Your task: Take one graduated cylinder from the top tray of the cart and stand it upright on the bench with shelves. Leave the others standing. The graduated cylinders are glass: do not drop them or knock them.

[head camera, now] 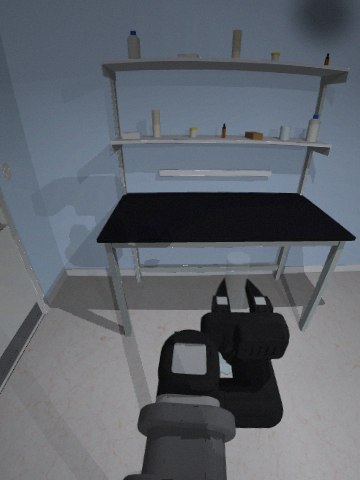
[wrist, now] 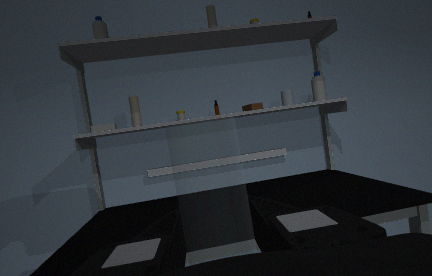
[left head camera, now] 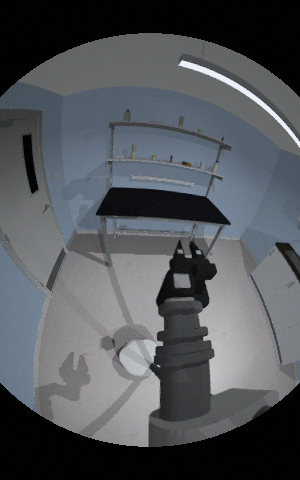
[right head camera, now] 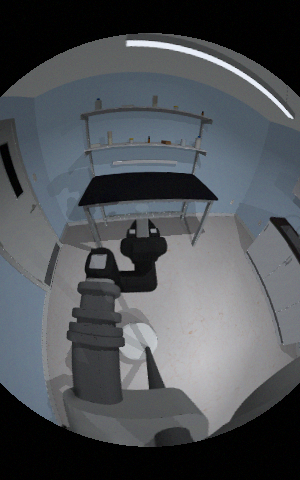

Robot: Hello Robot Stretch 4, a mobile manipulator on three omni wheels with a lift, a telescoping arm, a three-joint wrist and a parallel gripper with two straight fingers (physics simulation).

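Pixels of known places: gripper, fingertip midpoint: (head camera: 234, 282) (wrist: 216, 220) (left head camera: 184, 241) (right head camera: 141, 221); robot's base at its link origin: (left head camera: 140, 356) (right head camera: 137, 339).
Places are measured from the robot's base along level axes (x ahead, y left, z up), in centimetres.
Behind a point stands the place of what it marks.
Note:
A clear glass graduated cylinder (head camera: 239, 290) @(x 42.3, y -9.1, z 121.9 cm) (right head camera: 143, 229) @(x 42.3, y -9.1, z 119.8 cm) (wrist: 216, 220) @(x 42.2, y -8.5, z 122.5 cm) stands roughly upright between the fingers of my gripper (head camera: 236, 283) @(x 44.9, y -8.5, z 121.5 cm) (left head camera: 186, 243) @(x 44.9, y -8.5, z 121.5 cm) (right head camera: 143, 223) @(x 44.9, y -8.5, z 121.5 cm) (wrist: 216, 220) @(x 44.9, y -8.5, z 121.5 cm), which is shut on it. The glass is faint, and its foot is partly hidden in the wrist view. The bench with shelves (head camera: 215, 217) (left head camera: 160, 204) (right head camera: 145, 187) (wrist: 320, 192) has a black top. The gripper is in front of the bench's front edge, right of its middle in the head view. The wrist view looks slightly down onto the bench top. The cart and the other cylinders do not show.
Two shelves above the bench, the upper (head camera: 215, 65) (wrist: 200, 44) and the lower (head camera: 215, 141) (wrist: 215, 121), hold bottles, jars and small boxes. Bench legs (head camera: 120, 295) @(x 116.3, y 48.7, z 42.5 cm) (head camera: 316, 292) @(x 129.6, y -89.8, z 39.1 cm) stand at both front corners. A door (left head camera: 20, 175) @(x 96.7, y 128.0, z 139.4 cm) is at the left, a grey cabinet (left head camera: 280, 305) @(x 21.8, y -193.4, z 39.0 cm) (right head camera: 275, 285) @(x 21.8, y -193.4, z 31.7 cm) at the right.

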